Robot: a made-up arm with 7 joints.
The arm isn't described. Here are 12 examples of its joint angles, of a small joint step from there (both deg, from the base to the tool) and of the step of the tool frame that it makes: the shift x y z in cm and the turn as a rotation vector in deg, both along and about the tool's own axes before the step.
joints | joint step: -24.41 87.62 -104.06 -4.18 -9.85 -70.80 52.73 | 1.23 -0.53 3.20 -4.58 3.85 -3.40 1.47
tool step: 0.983 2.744 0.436 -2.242 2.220 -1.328
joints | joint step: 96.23 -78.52 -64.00 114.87 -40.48 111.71 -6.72 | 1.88 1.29 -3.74 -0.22 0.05 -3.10 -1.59
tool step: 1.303 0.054 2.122 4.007 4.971 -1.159
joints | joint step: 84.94 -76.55 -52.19 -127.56 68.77 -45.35 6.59 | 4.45 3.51 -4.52 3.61 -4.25 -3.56 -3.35
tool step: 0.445 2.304 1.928 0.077 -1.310 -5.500
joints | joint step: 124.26 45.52 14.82 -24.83 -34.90 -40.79 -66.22 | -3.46 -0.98 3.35 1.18 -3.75 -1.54 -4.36
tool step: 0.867 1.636 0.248 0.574 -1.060 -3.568
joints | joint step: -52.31 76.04 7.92 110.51 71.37 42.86 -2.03 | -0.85 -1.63 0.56 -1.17 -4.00 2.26 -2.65
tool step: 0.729 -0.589 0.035 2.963 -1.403 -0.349
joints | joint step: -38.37 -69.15 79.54 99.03 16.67 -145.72 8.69 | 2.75 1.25 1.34 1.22 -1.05 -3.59 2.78
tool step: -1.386 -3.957 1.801 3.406 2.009 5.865
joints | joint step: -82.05 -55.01 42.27 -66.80 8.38 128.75 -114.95 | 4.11 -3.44 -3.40 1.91 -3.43 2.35 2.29
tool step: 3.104 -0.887 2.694 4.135 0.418 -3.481
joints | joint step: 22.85 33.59 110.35 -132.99 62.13 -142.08 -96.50 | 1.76 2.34 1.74 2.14 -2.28 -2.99 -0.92
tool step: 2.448 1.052 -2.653 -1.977 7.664 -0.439
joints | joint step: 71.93 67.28 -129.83 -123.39 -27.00 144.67 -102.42 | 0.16 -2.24 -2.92 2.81 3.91 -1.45 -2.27
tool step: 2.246 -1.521 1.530 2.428 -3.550 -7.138
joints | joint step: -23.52 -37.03 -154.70 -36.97 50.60 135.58 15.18 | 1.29 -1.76 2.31 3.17 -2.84 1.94 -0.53
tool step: 0.365 -0.536 1.697 2.237 3.519 1.216
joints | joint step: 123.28 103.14 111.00 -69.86 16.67 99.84 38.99 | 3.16 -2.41 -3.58 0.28 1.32 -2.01 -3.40
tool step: 2.187 1.370 -2.089 -3.581 -1.914 -2.386
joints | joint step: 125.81 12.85 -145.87 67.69 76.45 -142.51 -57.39 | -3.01 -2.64 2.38 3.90 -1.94 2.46 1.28
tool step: -4.125 -0.348 -0.811 -1.289 -5.095 8.718
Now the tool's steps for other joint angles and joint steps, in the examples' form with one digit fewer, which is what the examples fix.
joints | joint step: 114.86 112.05 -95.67 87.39 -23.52 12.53 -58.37 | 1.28 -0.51 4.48 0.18 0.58 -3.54 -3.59
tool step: 1.13 0.96 1.09 1.94 0.57 1.17
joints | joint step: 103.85 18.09 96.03 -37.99 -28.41 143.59 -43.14 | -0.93 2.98 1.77 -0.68 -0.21 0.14 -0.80
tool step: 0.89 0.81 -1.10 -2.43 2.75 0.82
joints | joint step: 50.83 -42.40 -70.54 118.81 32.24 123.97 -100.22 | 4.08 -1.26 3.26 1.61 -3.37 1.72 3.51
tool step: -2.39 -2.34 0.30 0.10 3.05 3.48
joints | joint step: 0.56 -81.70 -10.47 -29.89 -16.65 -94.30 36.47 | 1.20 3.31 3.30 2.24 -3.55 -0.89 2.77
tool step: -2.92 -4.18 0.17 1.99 0.75 8.89
